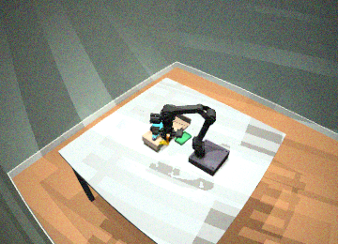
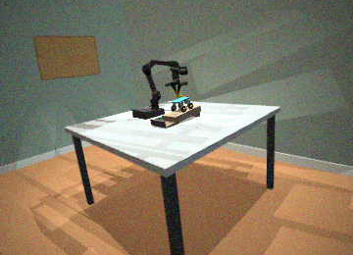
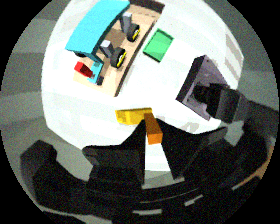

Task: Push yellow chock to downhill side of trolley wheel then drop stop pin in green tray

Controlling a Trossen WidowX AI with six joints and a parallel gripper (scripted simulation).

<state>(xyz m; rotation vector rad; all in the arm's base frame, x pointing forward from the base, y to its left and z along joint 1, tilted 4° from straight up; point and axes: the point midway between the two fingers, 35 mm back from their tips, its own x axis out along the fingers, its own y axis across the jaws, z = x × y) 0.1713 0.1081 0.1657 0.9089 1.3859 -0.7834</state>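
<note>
The yellow chock is 2 cm ahead of my gripper tip, 1 cm to the left of it and 1 cm below it. The rest, counted from my gripper tip: trolley: 15 cm ahead, 12 cm to the right, 6 cm below; then red-headed stop pin: 14 cm ahead, 5 cm below, 3 cm to the right.
</note>
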